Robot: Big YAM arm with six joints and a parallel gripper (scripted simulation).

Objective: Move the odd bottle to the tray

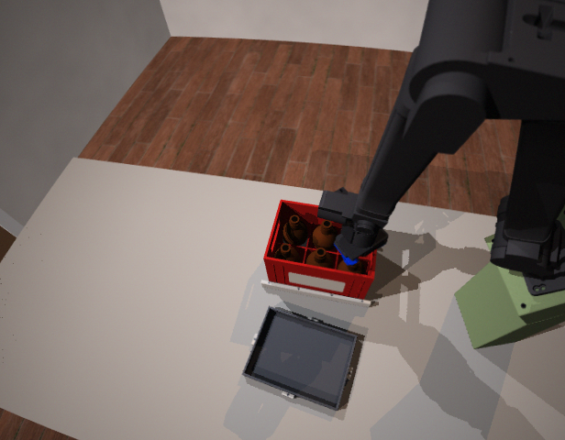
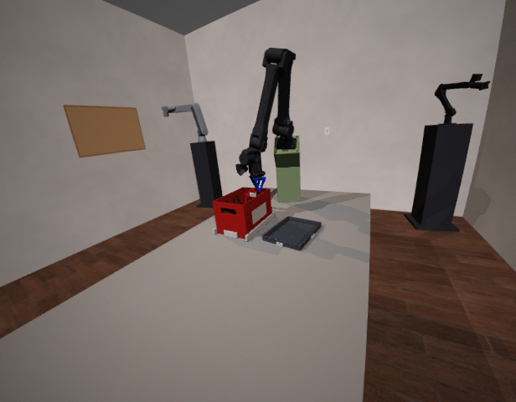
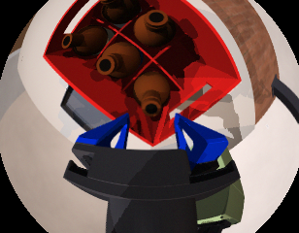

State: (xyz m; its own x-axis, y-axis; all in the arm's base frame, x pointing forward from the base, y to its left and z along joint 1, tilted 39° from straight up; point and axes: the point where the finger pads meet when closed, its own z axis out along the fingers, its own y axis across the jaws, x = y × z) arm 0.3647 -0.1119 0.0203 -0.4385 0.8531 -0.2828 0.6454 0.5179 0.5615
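Right now my hand is 80 mm short of the crate, 60 mm to the left of it and 110 mm above it. The rest, counted from my hand: dark grey tray (130 mm ahead, 210 mm to the left, 180 mm below); brown bottle (170 mm ahead, 30 mm to the right, 100 mm below).
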